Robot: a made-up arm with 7 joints. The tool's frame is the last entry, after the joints. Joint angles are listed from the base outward. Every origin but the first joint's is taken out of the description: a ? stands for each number. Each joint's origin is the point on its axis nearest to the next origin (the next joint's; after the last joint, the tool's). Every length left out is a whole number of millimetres.
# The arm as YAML. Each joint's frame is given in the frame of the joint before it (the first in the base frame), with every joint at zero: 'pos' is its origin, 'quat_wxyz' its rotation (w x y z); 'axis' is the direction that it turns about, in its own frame. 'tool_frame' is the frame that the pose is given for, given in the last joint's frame.
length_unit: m
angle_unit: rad
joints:
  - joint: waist
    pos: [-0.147, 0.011, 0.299]
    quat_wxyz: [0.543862, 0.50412, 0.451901, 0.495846]
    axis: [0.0, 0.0, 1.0]
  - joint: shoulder
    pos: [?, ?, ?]
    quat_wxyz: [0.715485, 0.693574, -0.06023, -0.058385]
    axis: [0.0, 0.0, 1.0]
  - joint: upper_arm
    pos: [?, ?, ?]
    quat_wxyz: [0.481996, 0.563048, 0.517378, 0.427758]
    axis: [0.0, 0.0, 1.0]
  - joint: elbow
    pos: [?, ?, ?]
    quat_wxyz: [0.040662, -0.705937, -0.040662, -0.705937]
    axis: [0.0, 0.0, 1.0]
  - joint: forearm
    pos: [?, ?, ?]
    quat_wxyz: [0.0, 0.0, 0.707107, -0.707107]
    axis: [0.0, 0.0, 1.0]
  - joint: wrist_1
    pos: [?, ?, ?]
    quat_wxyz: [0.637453, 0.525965, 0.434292, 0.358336]
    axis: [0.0, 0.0, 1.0]
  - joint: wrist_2
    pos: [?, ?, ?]
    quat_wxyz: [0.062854, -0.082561, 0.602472, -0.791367]
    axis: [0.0, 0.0, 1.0]
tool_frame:
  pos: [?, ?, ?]
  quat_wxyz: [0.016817, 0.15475, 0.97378, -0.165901]
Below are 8 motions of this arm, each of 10 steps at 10 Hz.
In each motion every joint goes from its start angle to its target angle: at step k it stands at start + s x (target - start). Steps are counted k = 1, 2, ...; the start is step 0. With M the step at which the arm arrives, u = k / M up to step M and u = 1 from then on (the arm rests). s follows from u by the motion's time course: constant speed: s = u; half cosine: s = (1 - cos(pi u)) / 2; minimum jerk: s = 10 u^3 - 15 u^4 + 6 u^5.
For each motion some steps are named. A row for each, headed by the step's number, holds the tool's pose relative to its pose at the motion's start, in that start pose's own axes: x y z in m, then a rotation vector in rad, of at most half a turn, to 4 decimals.
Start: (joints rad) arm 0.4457 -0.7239 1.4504 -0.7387 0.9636 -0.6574 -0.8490
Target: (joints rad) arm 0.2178 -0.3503 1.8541 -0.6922 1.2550 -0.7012 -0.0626
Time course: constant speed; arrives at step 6
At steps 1, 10:
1: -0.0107 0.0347 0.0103 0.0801 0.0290 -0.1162
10: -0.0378 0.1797 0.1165 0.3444 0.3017 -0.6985

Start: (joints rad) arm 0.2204 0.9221 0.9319 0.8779 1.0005 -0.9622 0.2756
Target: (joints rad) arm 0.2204 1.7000 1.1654 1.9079 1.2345 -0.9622 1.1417
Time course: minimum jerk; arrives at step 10
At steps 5, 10:
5: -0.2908 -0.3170 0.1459 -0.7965 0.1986 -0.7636
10: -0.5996 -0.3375 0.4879 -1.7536 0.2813 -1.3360

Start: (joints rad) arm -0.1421 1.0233 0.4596 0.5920 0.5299 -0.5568 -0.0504
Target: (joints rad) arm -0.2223 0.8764 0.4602 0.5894 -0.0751 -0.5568 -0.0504
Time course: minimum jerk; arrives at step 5
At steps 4, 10:
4: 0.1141 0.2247 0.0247 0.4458 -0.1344 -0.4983
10: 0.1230 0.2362 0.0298 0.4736 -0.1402 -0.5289

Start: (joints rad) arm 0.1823 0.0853 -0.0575 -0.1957 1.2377 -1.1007 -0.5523
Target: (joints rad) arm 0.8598 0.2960 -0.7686 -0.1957 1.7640 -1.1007 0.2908
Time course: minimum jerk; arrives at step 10
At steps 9, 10:
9: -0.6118 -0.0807 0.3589 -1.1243 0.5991 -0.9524
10: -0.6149 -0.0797 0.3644 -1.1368 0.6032 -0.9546

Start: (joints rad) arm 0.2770 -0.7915 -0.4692 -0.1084 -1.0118 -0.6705 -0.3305
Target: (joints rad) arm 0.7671 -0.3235 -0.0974 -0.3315 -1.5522 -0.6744 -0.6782
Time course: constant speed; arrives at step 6
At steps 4, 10:
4: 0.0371 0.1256 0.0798 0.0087 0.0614 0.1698
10: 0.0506 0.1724 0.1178 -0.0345 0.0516 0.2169

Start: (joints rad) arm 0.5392 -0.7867 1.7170 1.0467 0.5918 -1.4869 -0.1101
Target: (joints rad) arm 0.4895 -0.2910 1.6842 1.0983 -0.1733 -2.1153 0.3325
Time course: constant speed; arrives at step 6
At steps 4, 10:
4: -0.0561 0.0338 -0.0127 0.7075 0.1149 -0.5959
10: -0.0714 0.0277 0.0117 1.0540 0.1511 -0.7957

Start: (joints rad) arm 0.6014 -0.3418 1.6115 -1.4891 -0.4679 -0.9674 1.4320
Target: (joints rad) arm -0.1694 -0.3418 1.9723 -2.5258 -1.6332 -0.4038 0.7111
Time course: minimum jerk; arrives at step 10
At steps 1, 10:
1: -0.0072 0.0002 0.0022 -0.0015 0.0136 -0.0048
10: -0.2579 0.5770 0.4092 -0.0345 0.9710 -1.1684

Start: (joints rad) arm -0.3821 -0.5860 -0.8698 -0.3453 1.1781 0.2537 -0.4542
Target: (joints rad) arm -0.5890 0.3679 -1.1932 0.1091 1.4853 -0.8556 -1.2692
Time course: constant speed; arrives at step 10
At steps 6, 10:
6: 0.1407 -0.2314 -0.2224 0.2500 0.4192 0.9323
10: 0.3638 -0.3817 -0.2931 0.3123 0.7844 1.3425

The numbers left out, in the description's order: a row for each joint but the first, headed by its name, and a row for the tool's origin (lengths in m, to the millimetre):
shoulder: -0.014 0.145 0.0
upper_arm: -0.327 -0.132 0.0
elbow: 0.059 -0.074 0.0
forearm: 0.09 0.324 0.0
wrist_1: -0.048 -0.257 0.0
wrist_2: -0.002 -0.03 0.0
tool: 0.011 0.019 0.0

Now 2 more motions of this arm.
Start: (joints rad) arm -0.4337 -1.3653 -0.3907 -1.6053 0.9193 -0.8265 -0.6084
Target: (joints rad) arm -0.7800 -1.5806 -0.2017 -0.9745 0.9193 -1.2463 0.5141
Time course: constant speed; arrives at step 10
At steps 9, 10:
9: -0.0004 0.1919 -0.1162 0.4371 0.2420 -1.6588
10: 0.0071 0.2210 -0.1244 0.4804 0.3265 -1.8242

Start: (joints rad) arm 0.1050 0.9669 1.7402 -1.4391 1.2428 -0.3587 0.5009
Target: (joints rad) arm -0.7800 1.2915 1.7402 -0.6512 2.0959 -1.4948 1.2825
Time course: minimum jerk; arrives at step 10
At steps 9, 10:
9: 0.3226 -0.2571 0.2534 -1.9765 0.5701 0.9641
10: 0.3275 -0.2549 0.2550 -1.9964 0.5595 0.9752

